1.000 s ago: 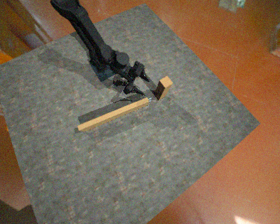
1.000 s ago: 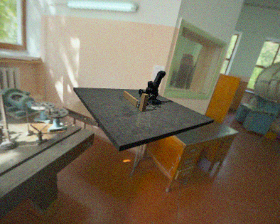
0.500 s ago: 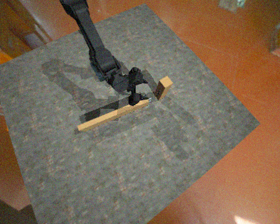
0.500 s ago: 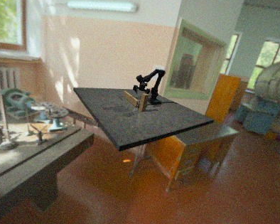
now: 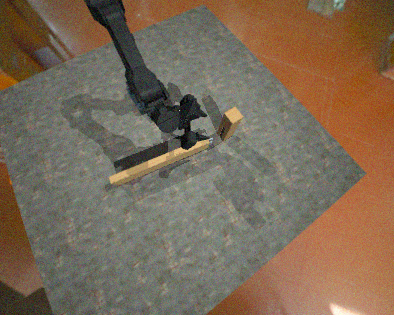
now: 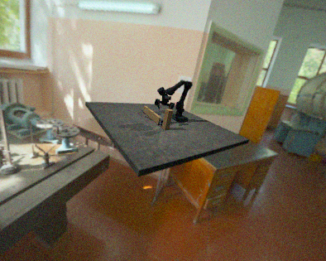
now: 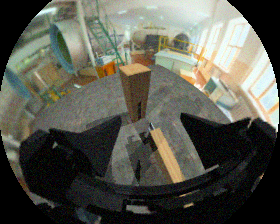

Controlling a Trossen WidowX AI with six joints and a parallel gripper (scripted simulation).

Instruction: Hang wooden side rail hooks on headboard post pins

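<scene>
Now: the headboard post 9 cm to the left of my gripper tip, 6 cm below it and 1 cm ahead of it.
</scene>
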